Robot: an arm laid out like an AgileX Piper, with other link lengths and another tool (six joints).
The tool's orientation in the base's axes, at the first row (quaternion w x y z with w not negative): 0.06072, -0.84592, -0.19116, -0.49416
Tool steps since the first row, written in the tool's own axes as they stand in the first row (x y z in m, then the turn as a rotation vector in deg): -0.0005, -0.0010, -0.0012, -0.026, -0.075, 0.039; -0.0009, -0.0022, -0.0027, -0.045, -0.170, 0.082; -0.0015, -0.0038, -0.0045, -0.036, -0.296, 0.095; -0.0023, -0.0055, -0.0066, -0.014, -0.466, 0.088; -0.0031, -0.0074, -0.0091, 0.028, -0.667, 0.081; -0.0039, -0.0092, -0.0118, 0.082, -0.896, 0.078; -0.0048, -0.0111, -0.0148, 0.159, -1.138, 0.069; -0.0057, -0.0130, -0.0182, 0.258, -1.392, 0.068; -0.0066, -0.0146, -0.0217, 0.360, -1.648, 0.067; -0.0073, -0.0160, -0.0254, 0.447, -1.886, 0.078
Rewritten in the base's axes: -0.0016, 0.0004, 0.0001, -0.008, 0.073, -0.048; -0.0034, 0.0010, 0.0004, -0.018, 0.168, -0.095; -0.0058, 0.0018, 0.0007, -0.052, 0.290, -0.104; -0.0085, 0.0025, 0.0009, -0.113, 0.450, -0.097; -0.0116, 0.0033, 0.0013, -0.178, 0.644, -0.074; -0.0148, 0.0040, 0.0018, -0.244, 0.868, -0.046; -0.0184, 0.0046, 0.0024, -0.311, 1.108, 0.004; -0.0223, 0.0051, 0.0032, -0.365, 1.368, 0.067; -0.0261, 0.0054, 0.0040, -0.420, 1.630, 0.133; -0.0300, 0.0054, 0.0052, -0.464, 1.875, 0.182
